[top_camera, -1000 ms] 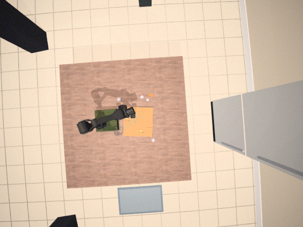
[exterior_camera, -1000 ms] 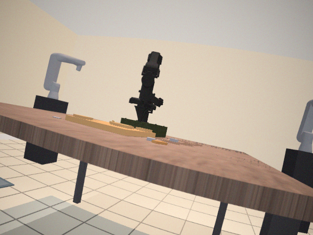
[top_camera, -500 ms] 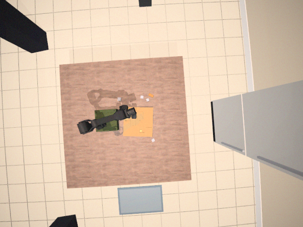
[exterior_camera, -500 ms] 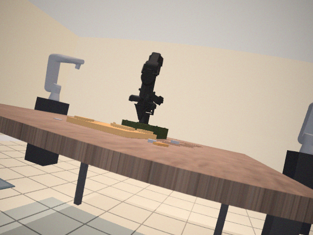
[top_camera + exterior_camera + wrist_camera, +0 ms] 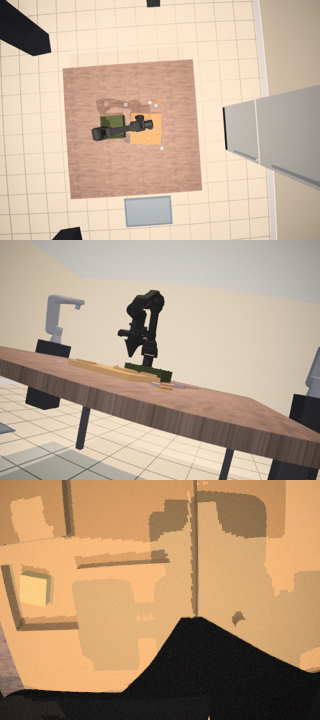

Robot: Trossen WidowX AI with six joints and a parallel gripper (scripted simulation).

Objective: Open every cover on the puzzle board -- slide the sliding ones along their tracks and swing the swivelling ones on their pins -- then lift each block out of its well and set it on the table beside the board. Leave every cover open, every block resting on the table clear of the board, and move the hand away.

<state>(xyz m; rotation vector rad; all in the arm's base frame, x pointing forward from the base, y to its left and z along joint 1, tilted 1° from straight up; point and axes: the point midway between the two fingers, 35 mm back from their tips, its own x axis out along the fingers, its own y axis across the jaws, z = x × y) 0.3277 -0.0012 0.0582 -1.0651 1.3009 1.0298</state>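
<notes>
The puzzle board lies 10 mm ahead of my gripper tip, 30 mm to the right of it and 70 mm below it.
</notes>
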